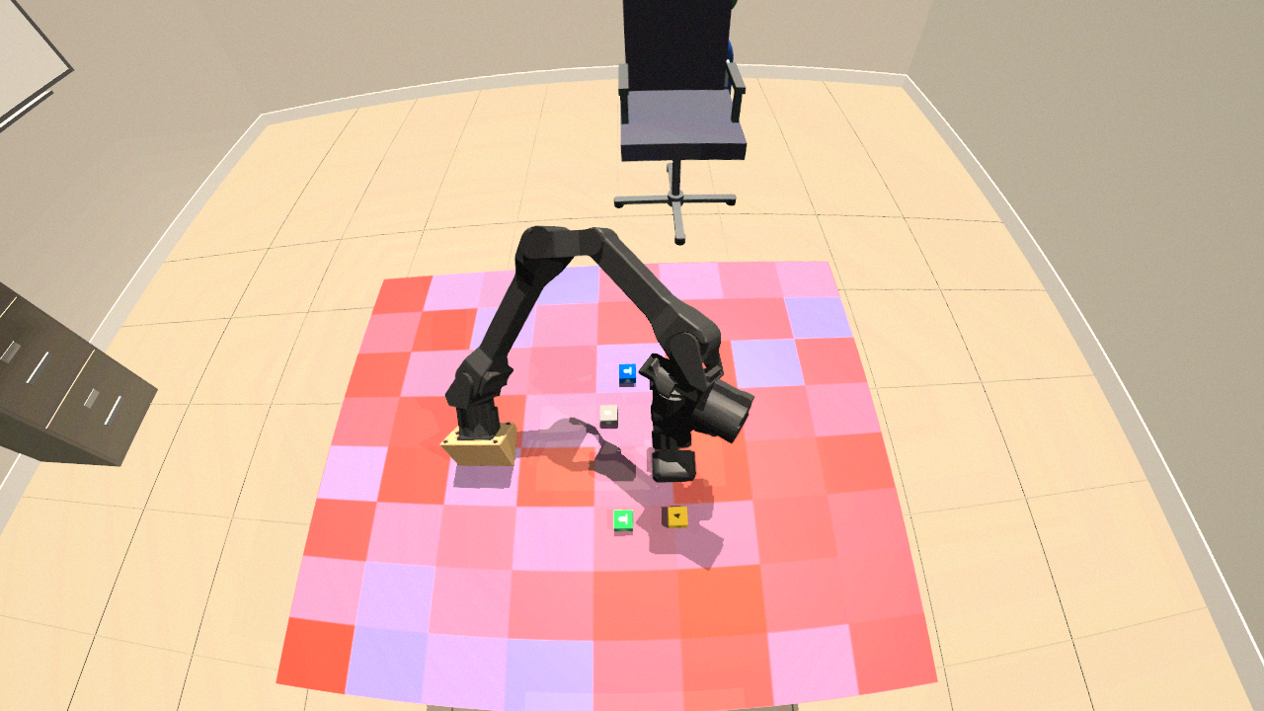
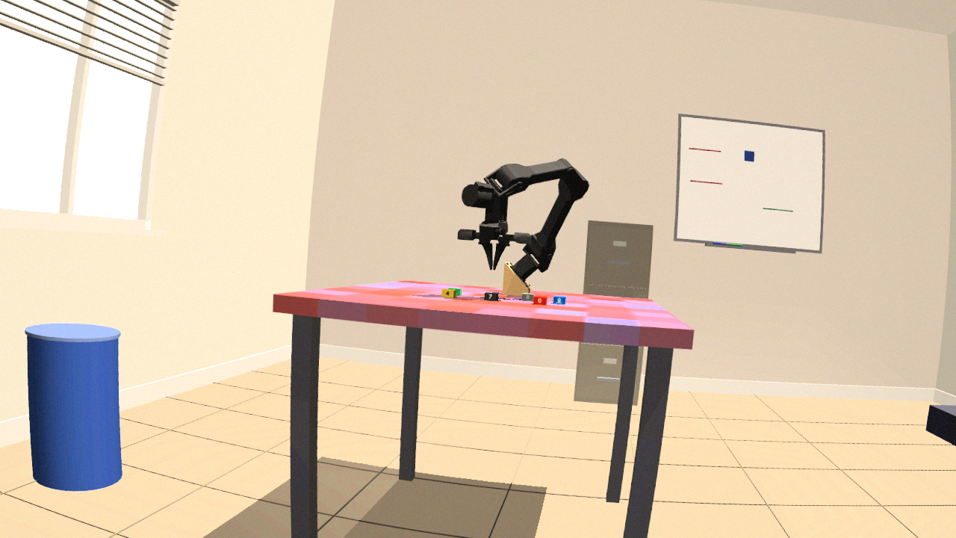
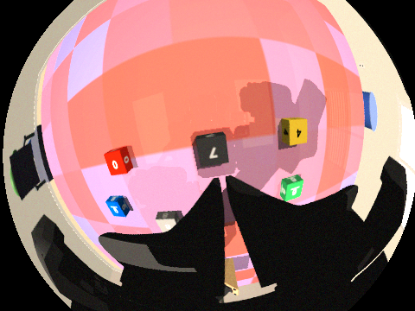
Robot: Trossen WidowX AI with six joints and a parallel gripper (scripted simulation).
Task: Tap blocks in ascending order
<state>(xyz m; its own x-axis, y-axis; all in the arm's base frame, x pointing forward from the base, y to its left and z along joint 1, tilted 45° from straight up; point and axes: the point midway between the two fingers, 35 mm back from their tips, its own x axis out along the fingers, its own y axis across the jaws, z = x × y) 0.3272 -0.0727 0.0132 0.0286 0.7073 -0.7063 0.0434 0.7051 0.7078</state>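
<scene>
Now: the blue block 180 mm to the left of my gripper tip, 70 mm below it and 60 mm behind it. The rest, counted from my gripper tip: black block (70 mm below); then yellow block (110 mm to the right, 70 mm below, 10 mm ahead); then red block (130 mm to the left, 70 mm below, 10 mm ahead).
</scene>
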